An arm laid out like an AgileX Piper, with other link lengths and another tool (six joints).
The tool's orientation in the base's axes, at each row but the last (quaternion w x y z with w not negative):
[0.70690, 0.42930, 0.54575, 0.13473]
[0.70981, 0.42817, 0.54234, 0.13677]
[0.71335, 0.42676, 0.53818, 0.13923]
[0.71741, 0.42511, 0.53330, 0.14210]
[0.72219, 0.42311, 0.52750, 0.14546]
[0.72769, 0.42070, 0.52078, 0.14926]
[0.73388, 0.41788, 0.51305, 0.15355]
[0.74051, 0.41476, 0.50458, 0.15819]
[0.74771, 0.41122, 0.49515, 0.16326]
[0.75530, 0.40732, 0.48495, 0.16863]
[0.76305, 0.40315, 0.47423, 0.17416]
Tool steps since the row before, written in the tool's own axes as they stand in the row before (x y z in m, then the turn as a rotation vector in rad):
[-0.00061, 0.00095, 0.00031, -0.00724, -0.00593, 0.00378]
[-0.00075, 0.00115, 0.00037, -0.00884, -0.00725, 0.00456]
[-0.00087, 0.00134, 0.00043, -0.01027, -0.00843, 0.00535]
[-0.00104, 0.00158, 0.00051, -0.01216, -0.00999, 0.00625]
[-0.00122, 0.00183, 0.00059, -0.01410, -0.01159, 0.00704]
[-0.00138, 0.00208, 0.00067, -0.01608, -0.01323, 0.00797]
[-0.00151, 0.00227, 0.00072, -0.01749, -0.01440, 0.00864]
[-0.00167, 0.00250, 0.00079, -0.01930, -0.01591, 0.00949]
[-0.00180, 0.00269, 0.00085, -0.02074, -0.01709, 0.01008]
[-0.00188, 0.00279, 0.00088, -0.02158, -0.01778, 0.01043]
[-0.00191, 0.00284, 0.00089, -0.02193, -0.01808, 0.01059]
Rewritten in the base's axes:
[0.00031, 0.00002, 0.00113, -0.00096, -0.01004, 0.00041]
[0.00036, 0.00002, 0.00138, -0.00122, -0.01224, 0.00049]
[0.00040, 0.00003, 0.00161, -0.00138, -0.01425, 0.00057]
[0.00044, 0.00003, 0.00191, -0.00171, -0.01683, 0.00066]
[0.00047, 0.00003, 0.00223, -0.00216, -0.01943, 0.00075]
[0.00048, 0.00004, 0.00254, -0.00252, -0.02214, 0.00084]
[0.00045, 0.00005, 0.00278, -0.00277, -0.02407, 0.00090]
[0.00042, 0.00007, 0.00308, -0.00310, -0.02655, 0.00097]
[0.00036, 0.00008, 0.00333, -0.00343, -0.02848, 0.00103]
[0.00027, 0.00009, 0.00347, -0.00362, -0.02960, 0.00106]
[0.00017, 0.00011, 0.00353, -0.00369, -0.03009, 0.00107]

